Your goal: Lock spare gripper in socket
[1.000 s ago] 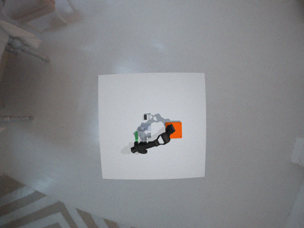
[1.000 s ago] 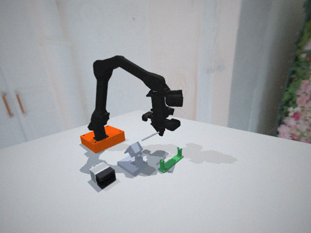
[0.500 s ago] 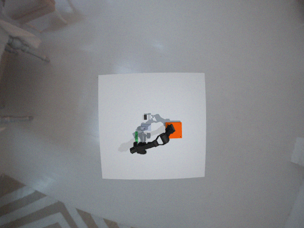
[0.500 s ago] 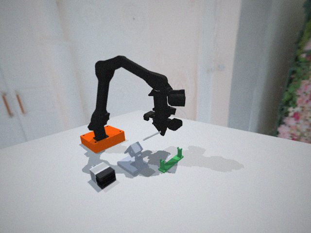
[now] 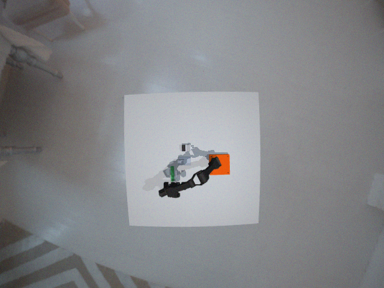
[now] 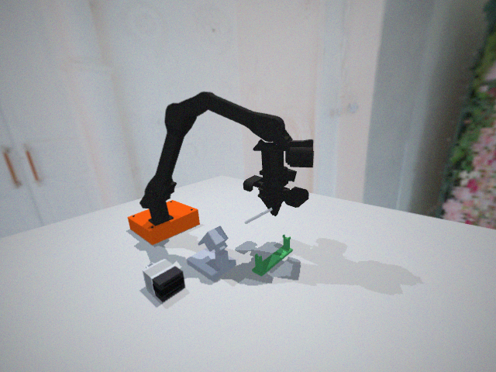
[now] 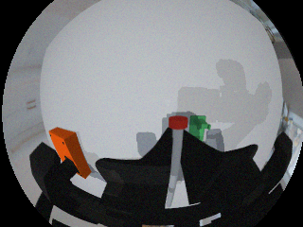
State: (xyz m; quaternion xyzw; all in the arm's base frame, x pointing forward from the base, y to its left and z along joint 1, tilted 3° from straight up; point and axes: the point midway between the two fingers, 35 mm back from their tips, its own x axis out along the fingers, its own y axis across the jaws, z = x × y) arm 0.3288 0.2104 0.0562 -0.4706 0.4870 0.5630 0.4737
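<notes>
My gripper tip is now 7 cm to the left of the green cradle, 7 cm above it and 6 cm short of it. Also, from my gripper tip: grey mount 19 cm to the right, 3 cm below, 3 cm behind; spare gripper 32 cm to the right, 8 cm behind, 7 cm below.
</notes>
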